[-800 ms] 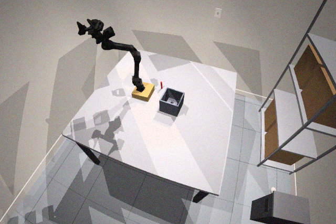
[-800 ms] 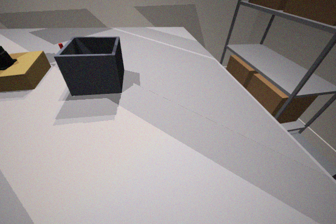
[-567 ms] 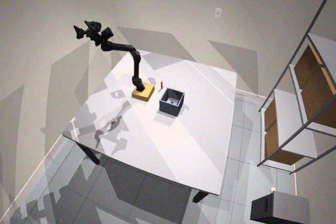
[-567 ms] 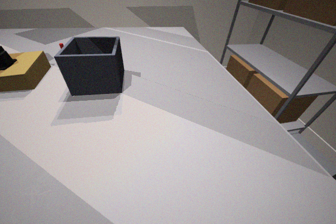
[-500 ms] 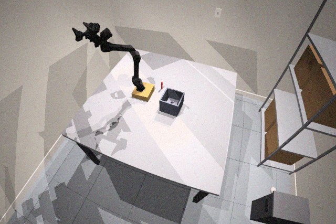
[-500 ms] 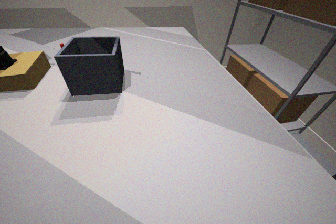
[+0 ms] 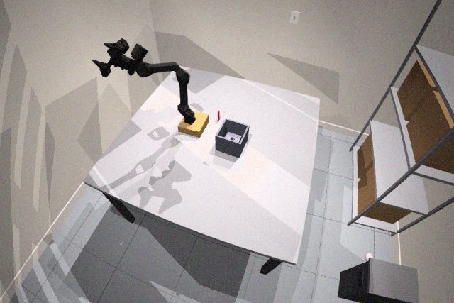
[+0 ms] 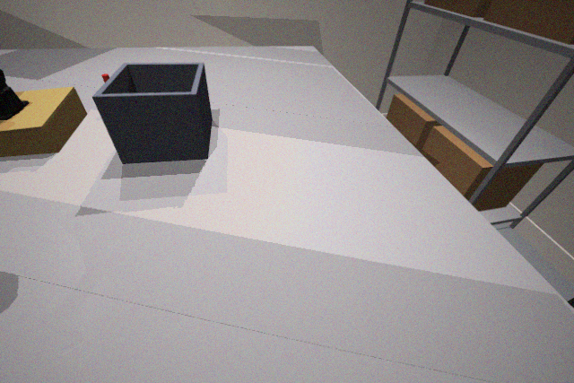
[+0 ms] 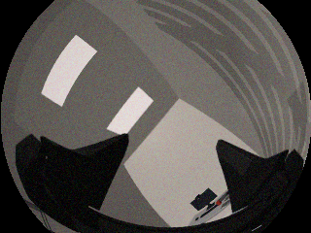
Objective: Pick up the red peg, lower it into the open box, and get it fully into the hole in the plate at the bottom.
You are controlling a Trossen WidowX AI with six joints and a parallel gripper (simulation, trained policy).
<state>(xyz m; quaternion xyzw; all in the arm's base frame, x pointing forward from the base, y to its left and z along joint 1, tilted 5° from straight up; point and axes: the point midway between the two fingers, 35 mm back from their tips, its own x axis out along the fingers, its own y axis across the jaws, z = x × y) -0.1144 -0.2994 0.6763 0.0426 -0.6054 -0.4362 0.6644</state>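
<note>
Now: the red peg 290 mm ahead of my gripper tip, 520 mm to the left of it and 690 mm below it.
</note>
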